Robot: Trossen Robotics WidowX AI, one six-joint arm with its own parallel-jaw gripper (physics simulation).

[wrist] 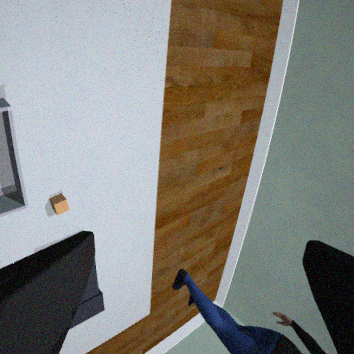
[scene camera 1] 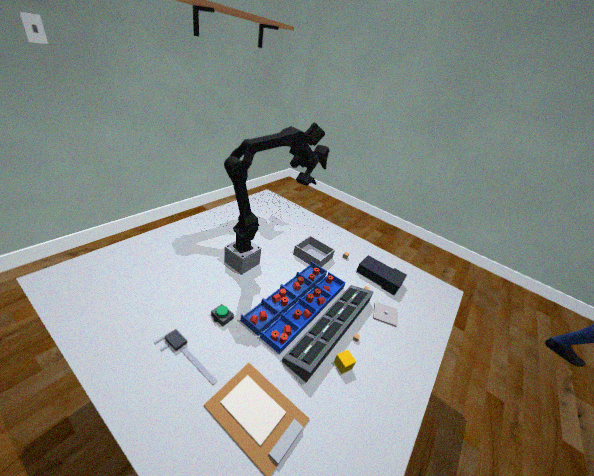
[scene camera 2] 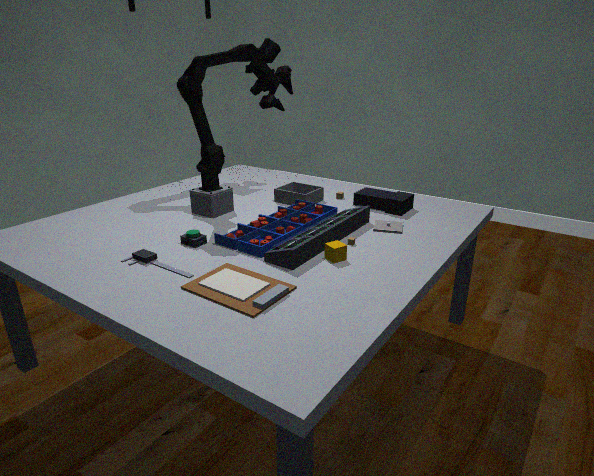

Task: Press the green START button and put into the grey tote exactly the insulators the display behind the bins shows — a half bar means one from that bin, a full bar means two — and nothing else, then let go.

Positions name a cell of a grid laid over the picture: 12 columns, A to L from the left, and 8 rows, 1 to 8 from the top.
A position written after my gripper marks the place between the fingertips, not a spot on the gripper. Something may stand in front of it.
My gripper (scene camera 2: F2) is open, with nothing in its grasp. I also see a grey tote (scene camera 1: G5) and a black box (scene camera 2: I4).
My gripper also shows in the wrist view (wrist: G6) and in scene camera 1 (scene camera 1: G3). The grey tote shows as well in the wrist view (wrist: A5). The black box also shows in scene camera 1 (scene camera 1: H5).
